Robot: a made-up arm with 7 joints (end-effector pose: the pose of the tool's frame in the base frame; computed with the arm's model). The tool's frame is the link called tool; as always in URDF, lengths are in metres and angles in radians.
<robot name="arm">
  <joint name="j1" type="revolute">
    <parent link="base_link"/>
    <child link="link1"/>
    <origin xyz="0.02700 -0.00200 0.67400" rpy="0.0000 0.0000 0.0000"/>
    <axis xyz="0 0 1"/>
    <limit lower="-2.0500" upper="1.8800"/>
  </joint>
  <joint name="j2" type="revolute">
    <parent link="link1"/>
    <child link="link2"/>
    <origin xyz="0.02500 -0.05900 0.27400" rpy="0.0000 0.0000 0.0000"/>
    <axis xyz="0 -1 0"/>
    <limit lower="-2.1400" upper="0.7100"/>
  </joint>
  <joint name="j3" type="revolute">
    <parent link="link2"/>
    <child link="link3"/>
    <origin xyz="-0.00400 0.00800 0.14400" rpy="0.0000 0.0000 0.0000"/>
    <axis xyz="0 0 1"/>
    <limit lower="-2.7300" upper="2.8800"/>
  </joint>
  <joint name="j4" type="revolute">
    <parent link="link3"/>
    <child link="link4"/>
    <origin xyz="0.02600 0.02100 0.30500" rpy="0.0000 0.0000 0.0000"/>
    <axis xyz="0 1 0"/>
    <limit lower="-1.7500" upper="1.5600"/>
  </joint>
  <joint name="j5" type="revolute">
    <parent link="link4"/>
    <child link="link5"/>
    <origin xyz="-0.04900 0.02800 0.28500" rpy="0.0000 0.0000 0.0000"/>
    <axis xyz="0 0 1"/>
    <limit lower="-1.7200" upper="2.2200"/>
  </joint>
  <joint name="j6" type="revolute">
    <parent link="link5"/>
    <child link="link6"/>
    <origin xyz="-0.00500 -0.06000 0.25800" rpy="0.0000 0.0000 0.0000"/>
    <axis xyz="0 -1 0"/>
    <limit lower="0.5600" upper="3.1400"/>
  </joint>
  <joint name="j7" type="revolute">
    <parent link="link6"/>
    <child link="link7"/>
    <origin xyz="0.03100 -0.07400 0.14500" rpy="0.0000 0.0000 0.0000"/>
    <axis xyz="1 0 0"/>
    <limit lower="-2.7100" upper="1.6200"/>
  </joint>
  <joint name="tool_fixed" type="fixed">
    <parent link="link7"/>
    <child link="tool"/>
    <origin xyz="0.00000 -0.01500 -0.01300" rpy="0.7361 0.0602 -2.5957"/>
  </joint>
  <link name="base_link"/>
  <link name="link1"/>
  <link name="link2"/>
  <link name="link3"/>
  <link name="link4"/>
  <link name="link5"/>
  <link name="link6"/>
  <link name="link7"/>
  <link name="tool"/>
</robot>
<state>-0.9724 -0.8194 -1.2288 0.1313 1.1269 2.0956 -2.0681</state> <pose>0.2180 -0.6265 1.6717 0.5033 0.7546 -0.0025 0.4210</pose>
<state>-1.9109 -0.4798 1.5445 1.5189 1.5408 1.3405 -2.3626</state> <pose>0.4717 -0.5014 1.2465 0.0875 -0.5203 -0.8358 0.1520</pose>
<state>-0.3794 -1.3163 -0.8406 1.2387 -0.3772 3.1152 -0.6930</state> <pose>0.5961 -0.6271 0.9584 -0.0314 -0.9177 -0.3381 0.2061</pose>
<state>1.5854 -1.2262 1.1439 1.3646 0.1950 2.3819 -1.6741</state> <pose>-0.2765 0.7680 0.9147 0.4861 -0.2539 -0.1849 0.8155</pose>
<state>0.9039 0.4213 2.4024 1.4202 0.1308 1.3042 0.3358</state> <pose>-0.6866 -0.2032 1.4216 0.2092 -0.0426 0.3347 0.9178</pose>
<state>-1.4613 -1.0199 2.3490 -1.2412 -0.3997 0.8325 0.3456</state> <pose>-0.3692 -0.7499 0.7893 -0.7258 -0.3249 0.3749 0.4765</pose>
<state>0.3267 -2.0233 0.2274 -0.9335 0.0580 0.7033 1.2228</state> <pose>1.0010 0.0557 1.1002 0.0153 0.3852 -0.9039 0.1852</pose>
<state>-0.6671 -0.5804 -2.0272 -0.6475 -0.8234 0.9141 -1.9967</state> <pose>0.8614 -0.1057 1.5001 0.7074 0.0009 -0.6564 0.2619</pose>
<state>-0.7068 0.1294 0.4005 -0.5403 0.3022 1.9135 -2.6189</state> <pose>-0.4745 0.0109 1.7043 0.0645 0.4724 0.0809 0.8753</pose>
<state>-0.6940 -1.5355 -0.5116 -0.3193 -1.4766 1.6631 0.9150</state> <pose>0.9148 -0.4031 1.1936 -0.1224 -0.7894 -0.6007 0.0318</pose>
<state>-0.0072 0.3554 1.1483 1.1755 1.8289 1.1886 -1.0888</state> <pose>0.1431 0.5282 1.5868 0.4514 0.0616 -0.4399 0.7739</pose>
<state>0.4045 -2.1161 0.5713 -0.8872 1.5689 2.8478 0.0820</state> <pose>0.8475 0.1293 0.7024 -0.4261 -0.4185 0.6095 0.5214</pose>
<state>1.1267 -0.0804 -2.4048 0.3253 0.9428 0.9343 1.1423</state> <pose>0.0932 -0.1803 2.0212 0.6003 0.1051 -0.7928 0.0050</pose>
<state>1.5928 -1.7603 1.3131 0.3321 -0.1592 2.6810 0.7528</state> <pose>0.0550 0.9148 0.7053 0.0685 0.6355 -0.6533 0.4059</pose>
